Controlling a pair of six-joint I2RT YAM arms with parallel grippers.
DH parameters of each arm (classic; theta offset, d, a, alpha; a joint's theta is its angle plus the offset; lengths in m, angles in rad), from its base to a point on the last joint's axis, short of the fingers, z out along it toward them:
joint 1: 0 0.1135 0.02 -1.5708
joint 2: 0 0 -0.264 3.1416
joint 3: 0.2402 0 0.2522 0
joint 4: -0.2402 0 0.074 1.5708
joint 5: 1.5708 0 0 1.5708
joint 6: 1.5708 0.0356 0 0
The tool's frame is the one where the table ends.
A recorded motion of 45 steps. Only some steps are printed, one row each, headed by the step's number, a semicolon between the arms.
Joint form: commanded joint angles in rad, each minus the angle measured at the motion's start. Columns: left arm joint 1, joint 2, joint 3, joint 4, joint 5, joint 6; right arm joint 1, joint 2, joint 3, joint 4, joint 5, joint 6.
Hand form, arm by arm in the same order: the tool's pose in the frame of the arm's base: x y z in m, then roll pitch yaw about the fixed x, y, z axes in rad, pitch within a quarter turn. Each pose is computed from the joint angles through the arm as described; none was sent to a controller.
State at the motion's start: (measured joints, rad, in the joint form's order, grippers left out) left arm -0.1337 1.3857 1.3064 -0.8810 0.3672 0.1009; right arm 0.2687 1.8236 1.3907 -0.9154 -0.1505 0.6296
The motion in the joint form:
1: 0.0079 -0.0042 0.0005 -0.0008 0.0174 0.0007; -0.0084 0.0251 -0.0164 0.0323 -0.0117 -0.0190
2: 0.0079 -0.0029 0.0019 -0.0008 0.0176 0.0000; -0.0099 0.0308 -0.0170 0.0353 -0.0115 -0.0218
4: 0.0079 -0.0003 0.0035 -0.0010 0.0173 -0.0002; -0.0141 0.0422 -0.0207 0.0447 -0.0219 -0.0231
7: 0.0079 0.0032 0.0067 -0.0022 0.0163 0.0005; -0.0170 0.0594 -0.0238 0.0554 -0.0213 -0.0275
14: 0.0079 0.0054 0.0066 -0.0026 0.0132 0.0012; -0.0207 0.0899 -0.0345 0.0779 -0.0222 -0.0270
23: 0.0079 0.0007 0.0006 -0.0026 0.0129 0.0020; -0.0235 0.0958 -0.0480 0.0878 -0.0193 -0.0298
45: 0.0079 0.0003 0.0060 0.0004 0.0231 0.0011; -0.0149 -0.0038 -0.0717 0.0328 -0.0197 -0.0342
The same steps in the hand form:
1: 0.2769 -0.0485 0.3269 -2.8269 0.6493 2.8975; 0.3472 0.0984 0.2022 2.8873 0.0830 2.7981
2: 0.2772 -0.0485 0.3270 -2.8262 0.6492 2.8983; 0.3481 0.0981 0.2001 2.8896 0.0811 2.7994
4: 0.2778 -0.0486 0.3268 -2.8262 0.6479 2.8986; 0.3497 0.0973 0.1955 2.8845 0.0710 2.7982
7: 0.2786 -0.0487 0.3268 -2.8275 0.6465 2.8979; 0.3518 0.0968 0.1890 2.8906 0.0645 2.7999
14: 0.2791 -0.0486 0.3261 -2.8308 0.6437 2.8972; 0.3547 0.0961 0.1761 2.9004 0.0484 2.7964
23: 0.2778 -0.0484 0.3255 -2.8315 0.6427 2.8963; 0.3539 0.0948 0.1708 2.9082 0.0428 2.7962
45: 0.2781 -0.0488 0.3276 -2.8217 0.6521 2.8970; 0.3364 0.0935 0.1972 2.8964 0.0610 2.8085

